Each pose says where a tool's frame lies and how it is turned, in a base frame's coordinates. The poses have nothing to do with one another.
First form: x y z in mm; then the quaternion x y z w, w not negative.
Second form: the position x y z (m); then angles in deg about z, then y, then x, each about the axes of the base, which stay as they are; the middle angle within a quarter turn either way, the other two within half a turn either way. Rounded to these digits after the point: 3 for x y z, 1 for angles.
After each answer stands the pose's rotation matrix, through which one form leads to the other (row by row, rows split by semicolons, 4 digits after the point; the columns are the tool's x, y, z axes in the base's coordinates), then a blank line. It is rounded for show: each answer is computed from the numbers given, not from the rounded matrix.
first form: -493 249 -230 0.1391 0.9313 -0.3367 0.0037
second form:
-0.493 0.249 -0.230 -164.8 -5.0 140.9
-0.9613 0.2616 -0.0868; 0.2566 0.7346 -0.6281; -0.1006 -0.6261 -0.7732

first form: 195 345 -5 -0.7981 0.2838 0.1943 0.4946
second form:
0.195 0.345 -0.005 40.2 -1.7 -115.8
0.7634 -0.6453 -0.0294; -0.2608 -0.3496 0.8999; -0.5909 -0.6793 -0.4352

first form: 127 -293 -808 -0.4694 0.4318 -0.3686 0.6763
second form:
0.127 -0.293 -0.808 -14.7 68.4 -59.5
0.3554 0.0932 0.9301; -0.9039 0.2876 0.3166; -0.2380 -0.9532 0.1865

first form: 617 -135 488 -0.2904 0.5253 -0.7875 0.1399
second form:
0.617 -0.135 0.488 173.9 37.2 69.5
-0.7922 -0.0848 0.6044; -0.5254 -0.4090 -0.7461; 0.3104 -0.9086 0.2795

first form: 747 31 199 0.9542 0.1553 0.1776 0.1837
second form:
0.747 0.031 0.199 -14.6 23.3 161.2
0.8887 0.2311 0.3960; 0.3617 -0.8843 -0.2954; 0.2819 0.4058 -0.8694

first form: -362 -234 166 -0.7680 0.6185 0.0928 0.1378
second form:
-0.362 -0.234 0.166 77.4 1.6 -160.9
0.2177 -0.9756 0.0279; -0.9245 -0.1969 0.3265; -0.3130 -0.0969 -0.9448

